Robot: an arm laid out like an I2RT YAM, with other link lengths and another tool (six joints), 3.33 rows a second.
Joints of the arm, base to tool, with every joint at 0 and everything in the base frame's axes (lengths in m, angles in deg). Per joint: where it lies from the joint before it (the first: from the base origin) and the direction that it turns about. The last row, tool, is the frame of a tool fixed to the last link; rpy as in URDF.
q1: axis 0 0 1 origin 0 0 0.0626
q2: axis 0 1 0 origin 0.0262 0.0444 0.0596
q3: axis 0 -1 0 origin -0.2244 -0.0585 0
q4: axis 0 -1 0 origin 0.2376 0.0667 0.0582
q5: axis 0 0 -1 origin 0.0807 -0.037 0.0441
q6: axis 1 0 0 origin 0.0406 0 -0.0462
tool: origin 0.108 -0.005 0.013 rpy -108.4 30.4 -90
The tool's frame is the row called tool.
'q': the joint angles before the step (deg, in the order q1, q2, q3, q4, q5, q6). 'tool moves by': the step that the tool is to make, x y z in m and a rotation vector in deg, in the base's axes. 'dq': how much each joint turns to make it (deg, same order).
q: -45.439, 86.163, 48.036, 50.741, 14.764, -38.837
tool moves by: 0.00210, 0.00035, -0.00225, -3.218, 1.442, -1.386
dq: 0.429, 2.332, -0.481, 5.071, 0.981, -3.760
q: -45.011, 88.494, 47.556, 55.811, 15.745, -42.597
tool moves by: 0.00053, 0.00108, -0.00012, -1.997, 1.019, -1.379
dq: 0.451, 1.131, -0.227, 2.789, 1.189, -2.656
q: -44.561, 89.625, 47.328, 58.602, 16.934, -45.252
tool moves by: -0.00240, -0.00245, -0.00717, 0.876, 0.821, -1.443
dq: 0.000, 0.287, -0.472, -0.331, 1.402, -0.363
